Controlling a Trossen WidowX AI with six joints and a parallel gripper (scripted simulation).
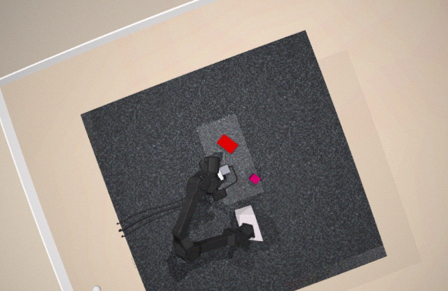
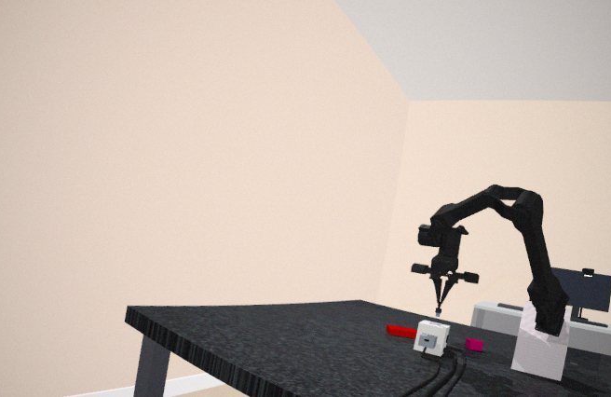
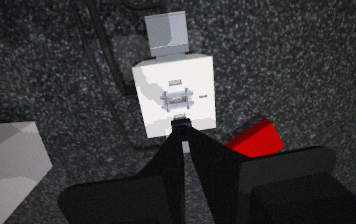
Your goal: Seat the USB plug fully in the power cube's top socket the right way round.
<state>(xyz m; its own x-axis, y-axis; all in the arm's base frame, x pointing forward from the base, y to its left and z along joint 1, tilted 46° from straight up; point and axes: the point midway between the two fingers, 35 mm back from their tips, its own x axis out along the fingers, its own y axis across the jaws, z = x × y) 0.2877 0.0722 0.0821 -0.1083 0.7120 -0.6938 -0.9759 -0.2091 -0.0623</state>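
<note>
Now: the USB plug 2 cm below my gripper tip. From my gripper tip the other things lie so: red block (14 cm ahead, 12 cm below, 10 cm to the right); then magenta block (20 cm to the right, 12 cm below, 7 cm behind); then grey socket (6 cm below, 1 cm to the left).
</note>
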